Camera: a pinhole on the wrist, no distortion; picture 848 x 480 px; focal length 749.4 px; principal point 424.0 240.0 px. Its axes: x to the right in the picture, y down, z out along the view. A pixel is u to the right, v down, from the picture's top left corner.
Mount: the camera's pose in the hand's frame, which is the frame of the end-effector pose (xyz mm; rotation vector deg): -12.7 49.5 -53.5 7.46 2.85 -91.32
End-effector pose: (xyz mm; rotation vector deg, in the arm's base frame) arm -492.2 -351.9 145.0 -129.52 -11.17 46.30
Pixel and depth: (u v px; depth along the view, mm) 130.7 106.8 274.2
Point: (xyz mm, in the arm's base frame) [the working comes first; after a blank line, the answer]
In the camera's frame: -107.3 -48.7 274.2

-699.7 -337.9 -29.0
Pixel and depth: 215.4 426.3 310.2
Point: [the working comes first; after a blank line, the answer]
In the camera's frame: -86.3 77.1 310.2

-623.2 -250.1 -92.5
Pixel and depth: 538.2 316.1 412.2
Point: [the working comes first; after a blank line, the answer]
In the camera's frame: 62.8 41.9 412.2

-693.1 -101.8 -8.6
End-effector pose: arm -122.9 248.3 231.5 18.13 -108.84 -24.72
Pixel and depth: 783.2 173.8 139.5
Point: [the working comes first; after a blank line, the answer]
In the camera's frame: 66.9 -12.3 139.5

-182.0 244.5 164.0
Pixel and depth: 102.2 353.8 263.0
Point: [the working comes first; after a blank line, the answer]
In the camera's frame: -112.9 39.9 263.0

-338.1 391.4 230.1
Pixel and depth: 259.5 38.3 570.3
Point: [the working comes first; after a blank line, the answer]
In the camera's frame: -125.2 -153.5 570.3

-540.7 506.0 -48.9
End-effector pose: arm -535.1 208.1 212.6 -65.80 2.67 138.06
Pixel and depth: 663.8 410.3 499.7
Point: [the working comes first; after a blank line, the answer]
In the camera's frame: 159.9 113.6 499.7

-813.7 483.5 467.0
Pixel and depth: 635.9 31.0 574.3
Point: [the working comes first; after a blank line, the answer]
In the camera's frame: 162.4 -160.2 574.3

-706.1 390.1 712.4
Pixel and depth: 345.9 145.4 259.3
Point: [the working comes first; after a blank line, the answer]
In the camera's frame: -27.0 -32.7 259.3

-672.9 188.6 381.3
